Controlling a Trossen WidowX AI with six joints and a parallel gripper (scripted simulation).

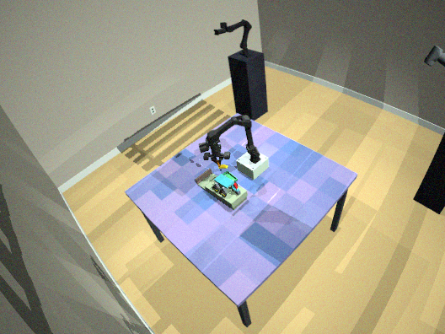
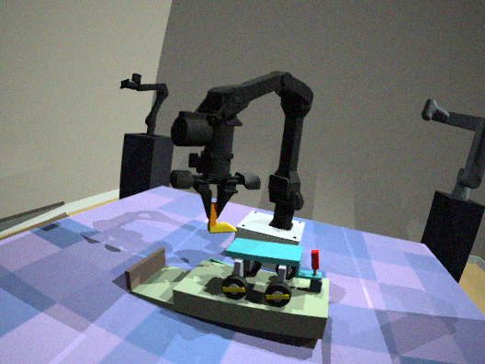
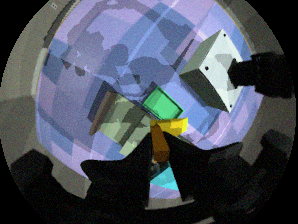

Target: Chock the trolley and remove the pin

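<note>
Now: the yellow chock 10 mm behind my gripper tip, 20 mm to the left of it and 10 mm below it. From my gripper tip the other things lie so: trolley (80 mm ahead, 150 mm to the left, 50 mm below); then pale green ramp (80 mm ahead, 140 mm to the left, 110 mm below); then brown end board (90 mm ahead, 110 mm to the right, 120 mm below).
</note>
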